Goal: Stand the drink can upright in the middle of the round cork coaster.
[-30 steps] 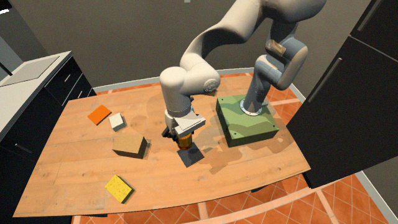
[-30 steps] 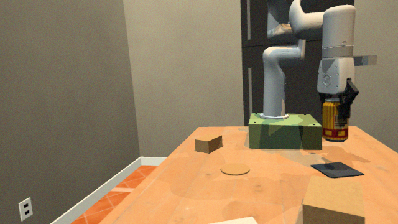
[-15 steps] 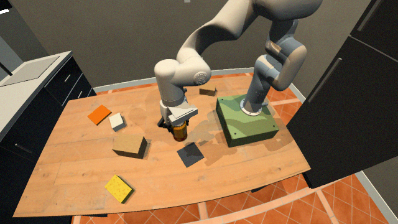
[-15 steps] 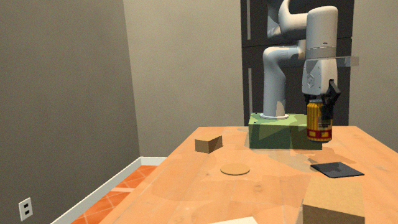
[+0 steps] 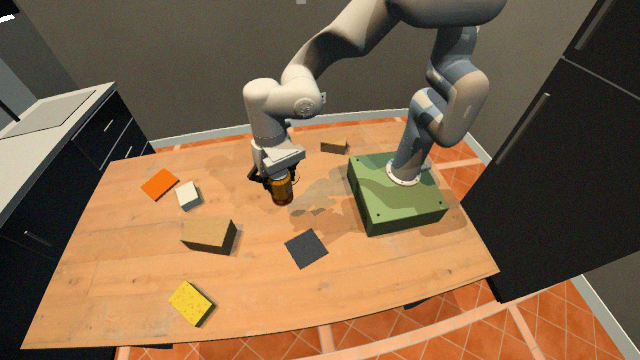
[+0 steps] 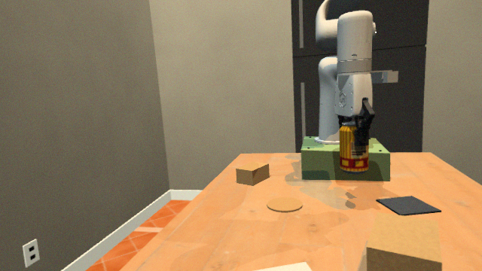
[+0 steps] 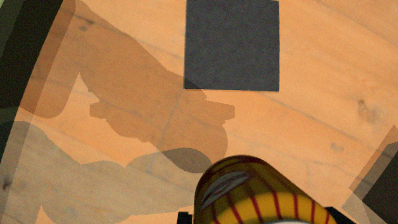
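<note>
Now: hand 190 mm above the round cork coaster, 180 mm to the left of it and 20 mm past it. Also, from my hand: large brown box (260 mm ahead, 150 mm below, 50 mm to the left); drink can (30 mm below); dark square coaster (190 mm below, 130 mm to the left, 50 mm behind).
</note>
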